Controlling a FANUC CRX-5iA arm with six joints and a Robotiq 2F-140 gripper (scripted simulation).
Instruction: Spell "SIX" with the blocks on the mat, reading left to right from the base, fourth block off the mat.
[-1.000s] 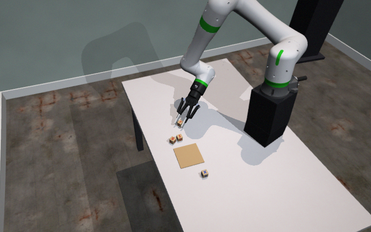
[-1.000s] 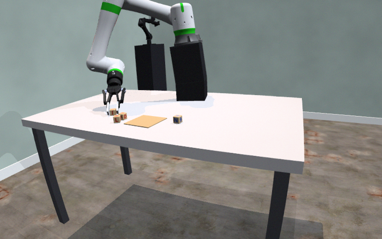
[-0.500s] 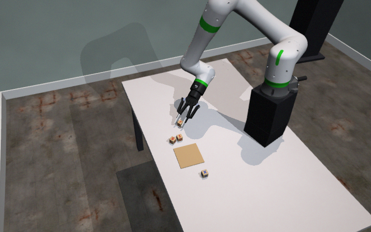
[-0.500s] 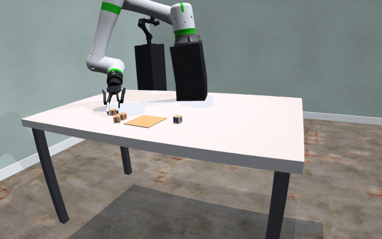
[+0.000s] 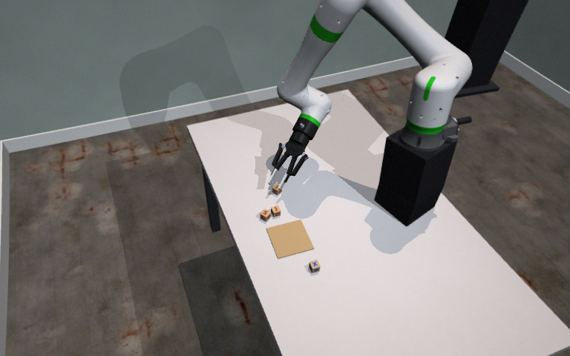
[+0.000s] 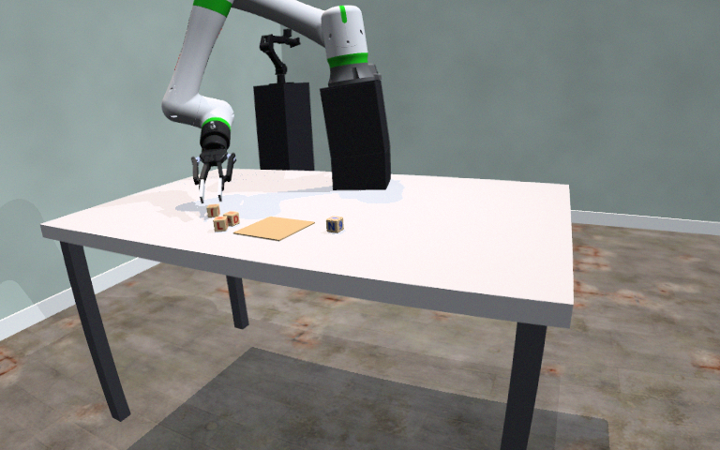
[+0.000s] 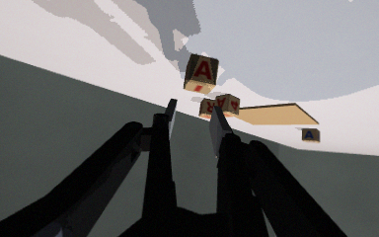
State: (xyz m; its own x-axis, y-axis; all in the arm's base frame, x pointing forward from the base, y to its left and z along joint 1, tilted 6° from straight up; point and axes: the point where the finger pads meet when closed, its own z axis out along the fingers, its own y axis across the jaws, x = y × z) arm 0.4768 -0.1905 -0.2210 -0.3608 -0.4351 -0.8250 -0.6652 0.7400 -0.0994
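Right now my hand is 50 mm above the block. From my hand the other things lie so: tan mat: 20 mm ahead, 240 mm to the left, 70 mm below.
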